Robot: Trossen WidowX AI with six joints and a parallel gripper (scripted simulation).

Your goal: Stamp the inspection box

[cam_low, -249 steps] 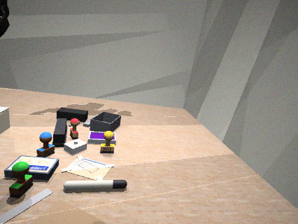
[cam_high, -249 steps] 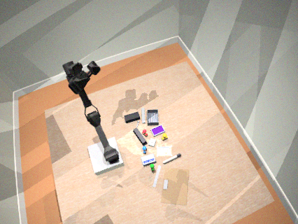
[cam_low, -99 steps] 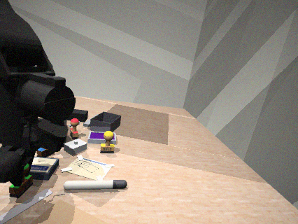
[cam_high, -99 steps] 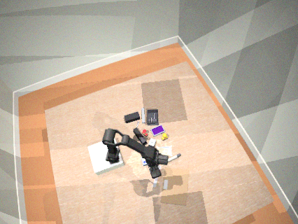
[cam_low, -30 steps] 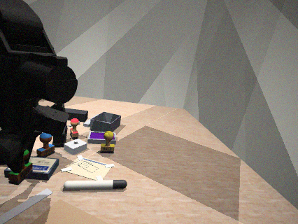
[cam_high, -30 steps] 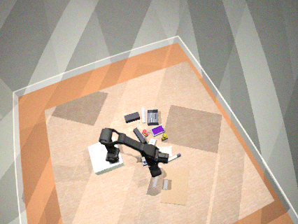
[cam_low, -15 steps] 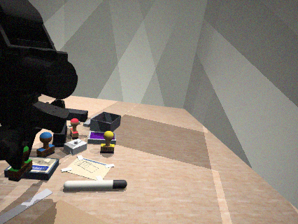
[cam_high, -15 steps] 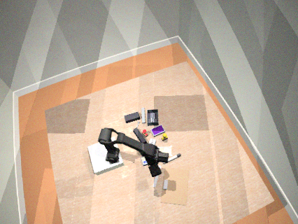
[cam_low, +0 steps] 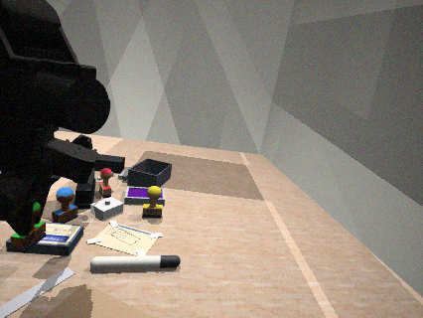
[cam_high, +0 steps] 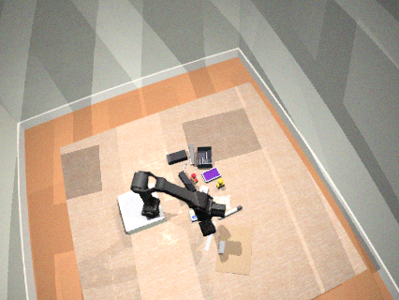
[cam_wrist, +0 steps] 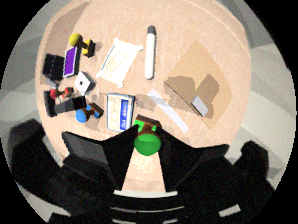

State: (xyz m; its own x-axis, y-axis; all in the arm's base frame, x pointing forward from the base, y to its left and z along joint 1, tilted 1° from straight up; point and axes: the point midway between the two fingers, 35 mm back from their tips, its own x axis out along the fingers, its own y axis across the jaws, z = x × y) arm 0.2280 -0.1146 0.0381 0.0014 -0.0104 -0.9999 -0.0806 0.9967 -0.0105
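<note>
Right now the purple ink pad is 120 mm ahead of my gripper tip, 250 mm to the left of it and 60 mm below it. Round my gripper tip: green-knobbed stamp: right at my gripper tip; ruler: 10 mm ahead, 60 mm to the right, 70 mm below; blue-and-white tin: 10 mm behind, 60 mm to the left, 50 mm below.
</note>
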